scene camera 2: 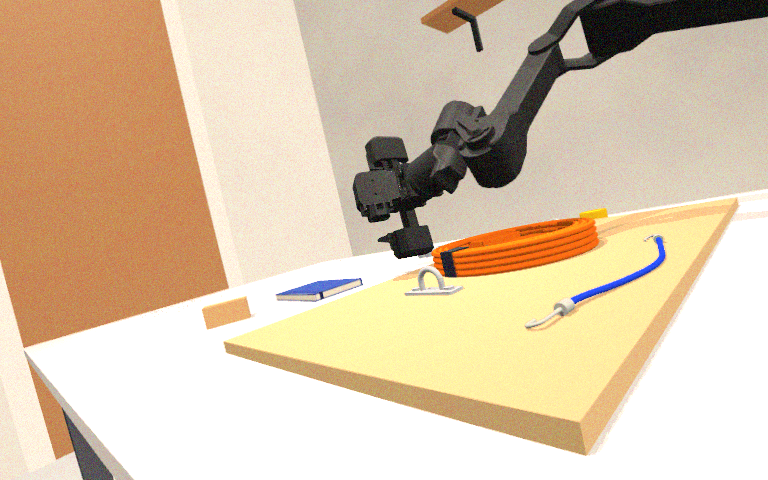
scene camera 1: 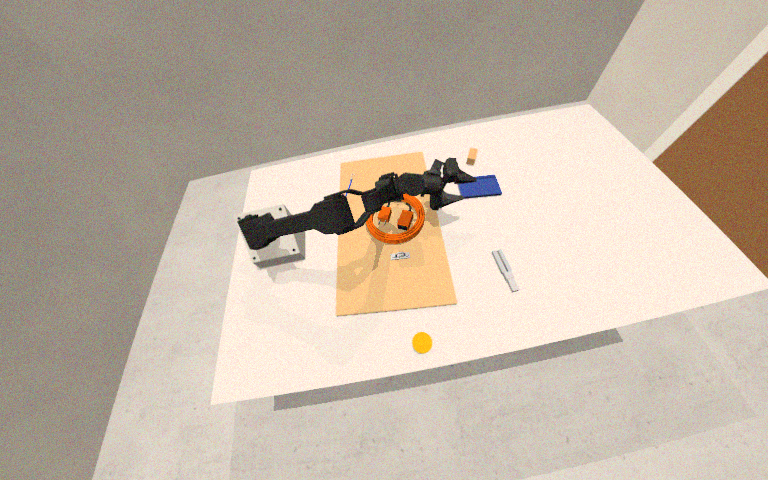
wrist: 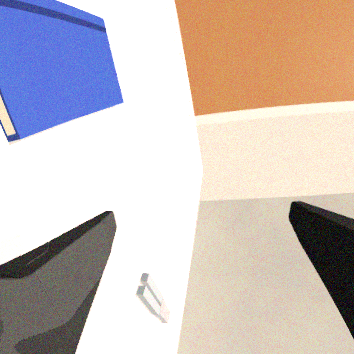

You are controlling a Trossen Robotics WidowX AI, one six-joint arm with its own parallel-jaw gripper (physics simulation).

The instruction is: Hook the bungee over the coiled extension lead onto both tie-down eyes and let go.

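Frame: origin at the arm's base, x ahead, y left, z up, level; centimetres.
Seen in the pictures: gripper, fingertip midpoint: (scene camera 1: 469, 189) (wrist: 202, 214); arm's base at its link origin: (scene camera 1: 265, 225).
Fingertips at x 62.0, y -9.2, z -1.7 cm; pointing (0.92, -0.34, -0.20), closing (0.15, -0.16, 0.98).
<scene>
Pixels of each thing's top centre, then the offset from my fingertips to it. Level surfaces: height alone.
- blue bungee at its top centre: (scene camera 2: 635, 261) (scene camera 1: 347, 199) dx -36.6, dy +18.9, dz -9.0 cm
- wooden board at its surface level: dz -9.6 cm
- orange coiled extension lead at its top centre: (scene camera 2: 506, 233) (scene camera 1: 394, 213) dx -23.0, dy +4.8, dz -6.6 cm
- tie-down eye at its top centre: (scene camera 1: 399, 252) dx -26.0, dy -9.2, dz -6.9 cm
- blue book at its top centre: (wrist: 72, 58) (scene camera 2: 316, 286) (scene camera 1: 478, 185) dx +9.5, dy +7.4, dz -9.6 cm
- small wooden block at its top centre: (scene camera 2: 224, 302) (scene camera 1: 472, 153) dx +14.3, dy +21.4, dz -7.8 cm
- grey tool at its top centre: (wrist: 159, 302) (scene camera 1: 506, 268) dx +1.3, dy -23.8, dz -9.6 cm
- yellow disc at its top centre: (scene camera 2: 592, 211) (scene camera 1: 422, 342) dx -28.8, dy -34.4, dz -8.9 cm
The blue bungee (scene camera 1: 350, 184) (scene camera 2: 623, 281) lies loosely curved on the wooden board (scene camera 1: 396, 291) (scene camera 2: 453, 345), beside the coil, with both metal hooks free; the arm hides part of it in scene camera 1. The orange coiled extension lead (scene camera 1: 395, 239) (scene camera 2: 515, 257) lies on the board with a plug and socket inside. One tie-down eye (scene camera 1: 399, 255) shows at one side of the coil. The other eye (scene camera 2: 433, 281) stands at the opposite side, hidden by the arm in scene camera 1. My gripper (scene camera 1: 468, 188) (wrist: 202, 214) is open and empty, raised beyond the board's edge, away from the bungee.
A blue book (scene camera 1: 484, 186) (scene camera 2: 320, 288) (wrist: 60, 65) lies off the board near the gripper. A small wooden block (scene camera 1: 471, 156) (scene camera 2: 226, 312) is beyond it. A grey tool (scene camera 1: 504, 270) (wrist: 153, 298) and a yellow disc (scene camera 1: 421, 342) (scene camera 2: 593, 213) lie on the table.
</scene>
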